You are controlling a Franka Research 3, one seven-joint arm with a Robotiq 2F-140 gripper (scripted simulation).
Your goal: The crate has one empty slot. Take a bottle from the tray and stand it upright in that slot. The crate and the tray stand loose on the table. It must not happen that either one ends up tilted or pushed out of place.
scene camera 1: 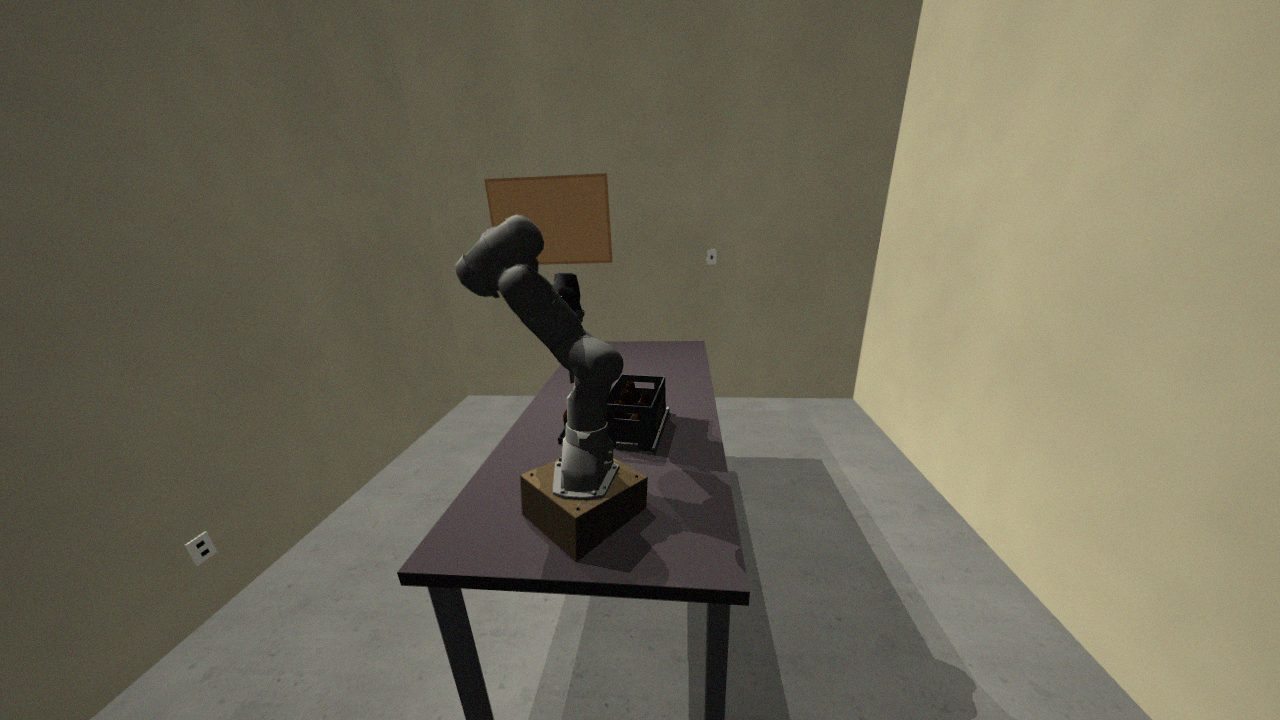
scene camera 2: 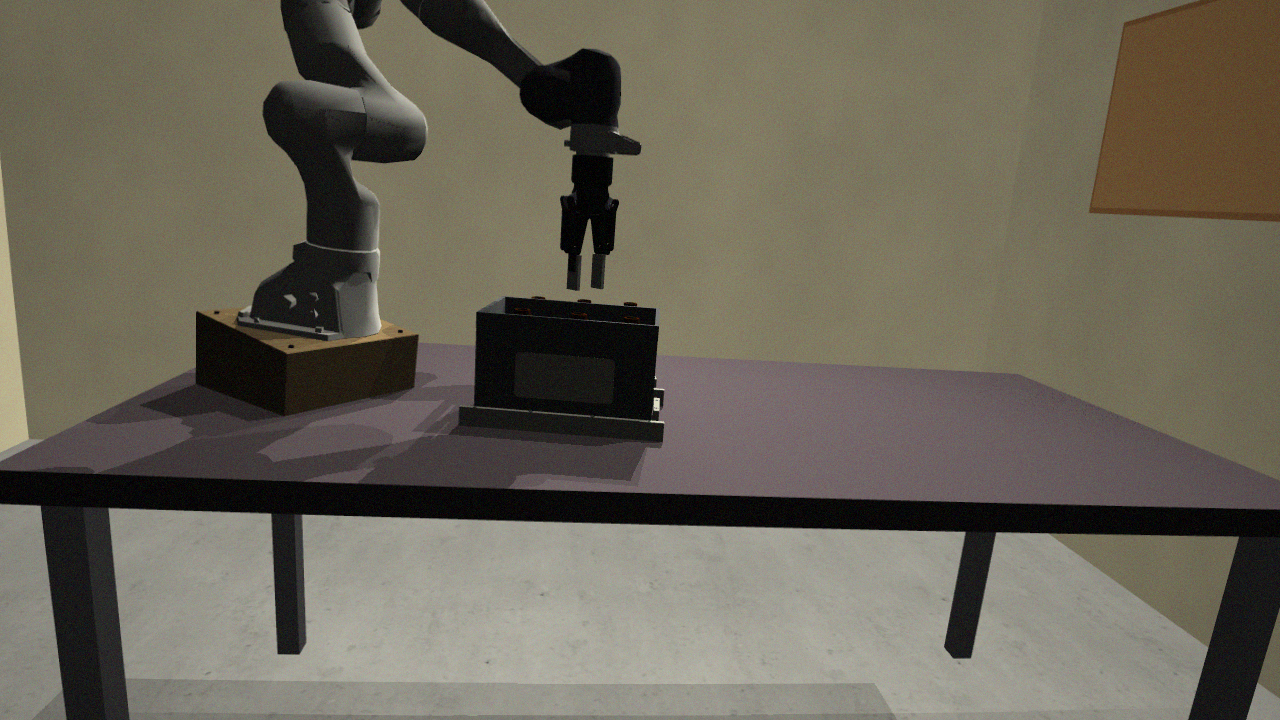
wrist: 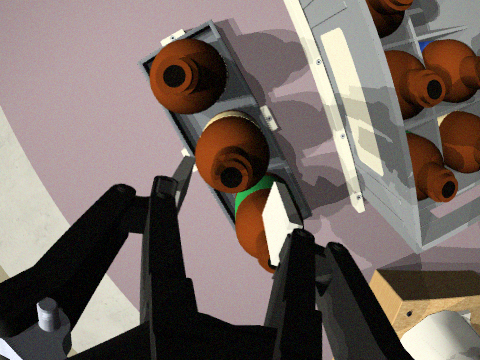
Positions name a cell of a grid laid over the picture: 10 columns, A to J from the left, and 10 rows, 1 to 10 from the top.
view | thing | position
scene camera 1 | crate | F6
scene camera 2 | gripper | E5
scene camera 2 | crate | E6
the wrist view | gripper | E6
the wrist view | crate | H2
